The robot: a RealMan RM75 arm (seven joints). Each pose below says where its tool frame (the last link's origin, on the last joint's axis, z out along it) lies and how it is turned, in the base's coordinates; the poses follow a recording.
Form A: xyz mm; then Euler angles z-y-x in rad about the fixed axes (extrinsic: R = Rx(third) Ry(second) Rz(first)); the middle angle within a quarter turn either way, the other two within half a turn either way.
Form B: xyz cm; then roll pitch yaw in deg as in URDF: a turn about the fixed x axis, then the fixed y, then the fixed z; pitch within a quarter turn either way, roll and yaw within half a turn. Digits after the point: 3 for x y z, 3 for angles.
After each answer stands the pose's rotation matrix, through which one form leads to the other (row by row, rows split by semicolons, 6 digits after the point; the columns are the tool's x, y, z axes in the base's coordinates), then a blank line. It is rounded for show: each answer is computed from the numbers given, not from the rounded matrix.
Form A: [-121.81, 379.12, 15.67, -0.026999, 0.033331, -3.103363]
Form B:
[-12.181, 37.912, 1.567, -177.861, -1.967, 1.474]
0.999080 0.026981 0.033325; 0.025703 -0.998940 0.038199; 0.034320 -0.037307 -0.998714

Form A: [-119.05, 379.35, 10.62, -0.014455, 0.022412, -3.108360]
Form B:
[-11.905, 37.935, 1.062, -178.114, -1.311, 0.785]
0.999644 0.014451 0.022410; 0.013702 -0.999354 0.033218; 0.022876 -0.032899 -0.999197

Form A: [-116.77, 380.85, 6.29, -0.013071, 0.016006, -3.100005]
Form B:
[-11.677, 38.085, 0.629, -177.629, -0.947, 0.710]
0.999786 0.013069 0.016005; 0.012394 -0.999059 0.041570; 0.016534 -0.041363 -0.999007

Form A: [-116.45, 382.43, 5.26, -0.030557, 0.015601, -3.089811]
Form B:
[-11.645, 38.243, 0.526, -177.061, -0.983, 1.702]
0.999412 0.030549 0.015600; 0.029704 -0.998218 0.051752; 0.017154 -0.051258 -0.998538

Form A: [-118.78, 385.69, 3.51, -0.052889, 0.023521, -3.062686]
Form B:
[-11.878, 38.569, 0.351, -175.555, -1.580, 2.916]
0.998325 0.052850 0.023519; 0.050849 -0.995593 0.078803; 0.027580 -0.077475 -0.996613

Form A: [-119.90, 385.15, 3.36, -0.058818, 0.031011, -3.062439]
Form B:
[-11.990, 38.515, 0.336, -175.574, -2.035, 3.221]
0.997791 0.058756 0.031006; 0.056153 -0.995289 0.079033; 0.035504 -0.077117 -0.996390

